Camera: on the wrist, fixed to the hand. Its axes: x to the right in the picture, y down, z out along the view.
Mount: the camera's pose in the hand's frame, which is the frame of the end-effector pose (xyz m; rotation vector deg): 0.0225 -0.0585 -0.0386 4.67 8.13 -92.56
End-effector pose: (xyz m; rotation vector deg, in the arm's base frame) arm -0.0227 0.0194 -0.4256 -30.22 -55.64 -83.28
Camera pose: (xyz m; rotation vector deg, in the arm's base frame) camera -0.0736 -0.0308 -0.4431 37.55 -78.93 -157.22
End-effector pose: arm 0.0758 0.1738 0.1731 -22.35 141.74 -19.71
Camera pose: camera 0.0466 0.1178 0.2109 -130.99 95.40 -60.79
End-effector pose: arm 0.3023 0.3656 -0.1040 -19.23 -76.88 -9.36
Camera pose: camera 0.3251 0.2995 -0.0810 51.20 -67.49 -81.50
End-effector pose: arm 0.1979 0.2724 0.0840 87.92 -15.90 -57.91
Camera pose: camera 0.2177 0.2986 0.0181 101.23 71.48 -117.44
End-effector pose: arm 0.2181 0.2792 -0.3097 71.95 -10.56 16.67
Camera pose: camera 0.2571 0.3022 -0.3678 63.59 54.90 -57.86
